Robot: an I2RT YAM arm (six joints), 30 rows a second.
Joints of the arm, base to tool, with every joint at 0 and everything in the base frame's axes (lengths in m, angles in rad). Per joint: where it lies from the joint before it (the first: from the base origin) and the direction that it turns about. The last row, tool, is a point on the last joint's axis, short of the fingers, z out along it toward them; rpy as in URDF.
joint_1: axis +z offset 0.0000 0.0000 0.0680
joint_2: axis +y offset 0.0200 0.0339 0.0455
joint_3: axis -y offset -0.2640 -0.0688 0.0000
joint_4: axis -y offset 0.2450 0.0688 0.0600
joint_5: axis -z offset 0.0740 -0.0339 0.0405
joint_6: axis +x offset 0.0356 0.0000 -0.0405
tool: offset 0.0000 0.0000 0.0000 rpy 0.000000 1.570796 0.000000
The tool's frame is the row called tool.
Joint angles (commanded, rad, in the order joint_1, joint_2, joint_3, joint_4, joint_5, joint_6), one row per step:
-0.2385, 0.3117, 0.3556, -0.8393, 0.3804, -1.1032
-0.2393, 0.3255, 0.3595, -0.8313, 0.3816, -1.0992
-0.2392, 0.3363, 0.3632, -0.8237, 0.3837, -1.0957
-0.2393, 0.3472, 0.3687, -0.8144, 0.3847, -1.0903
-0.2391, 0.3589, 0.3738, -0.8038, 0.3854, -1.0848
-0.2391, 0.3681, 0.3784, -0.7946, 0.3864, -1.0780
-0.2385, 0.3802, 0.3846, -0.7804, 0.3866, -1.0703
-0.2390, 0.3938, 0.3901, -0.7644, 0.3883, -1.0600
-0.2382, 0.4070, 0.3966, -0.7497, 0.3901, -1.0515
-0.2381, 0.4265, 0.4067, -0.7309, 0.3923, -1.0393
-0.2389, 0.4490, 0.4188, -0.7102, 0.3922, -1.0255
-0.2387, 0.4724, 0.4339, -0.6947, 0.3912, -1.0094
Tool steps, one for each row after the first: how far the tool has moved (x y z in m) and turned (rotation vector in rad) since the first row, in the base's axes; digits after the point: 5 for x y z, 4 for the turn. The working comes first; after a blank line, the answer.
Tool pose at each row, in the base's axes (x y z in m, rotation vector in rad; the steps are taken from these numbers as rounded here):
0.08024, -0.03311, 0.18870, -0.8920, 2.4145, -1.0384
0.08183, -0.03361, 0.18963, -0.8866, 2.4180, -1.0376
0.08320, -0.03401, 0.19066, -0.8810, 2.4190, -1.0390
0.08475, -0.03443, 0.19236, -0.8710, 2.4172, -1.0401
0.08649, -0.03486, 0.19396, -0.8613, 2.4148, -1.0408
0.08793, -0.03524, 0.19546, -0.8492, 2.4125, -1.0416
0.09005, -0.03571, 0.19762, -0.8347, 2.4062, -1.0427
0.09236, -0.03638, 0.19958, -0.8153, 2.4020, -1.0446
0.09464, -0.03691, 0.20178, -0.7997, 2.3964, -1.0467
0.09781, -0.03774, 0.20493, -0.7775, 2.3906, -1.0486
0.10150, -0.03872, 0.20856, -0.7530, 2.3838, -1.0478
0.10511, -0.03955, 0.21260, -0.7291, 2.3790, -1.0432

0.00159, -0.00050, 0.00093, 0.0018, 0.0000, -0.0043
0.00296, -0.00090, 0.00196, 0.0021, -0.0019, -0.0080
0.00451, -0.00132, 0.00366, 0.0034, -0.0083, -0.0124
0.00625, -0.00175, 0.00526, 0.0050, -0.0150, -0.0162
0.00769, -0.00213, 0.00676, 0.0070, -0.0228, -0.0214
0.00981, -0.00260, 0.00892, 0.0092, -0.0349, -0.0260
0.01212, -0.00327, 0.01088, 0.0119, -0.0476, -0.0344
0.01440, -0.00380, 0.01308, 0.0136, -0.0596, -0.0402
0.01757, -0.00463, 0.01623, 0.0169, -0.0749, -0.0494
0.02126, -0.00561, 0.01986, 0.0224, -0.0922, -0.0589
0.02487, -0.00644, 0.02390, 0.0307, -0.1077, -0.0682

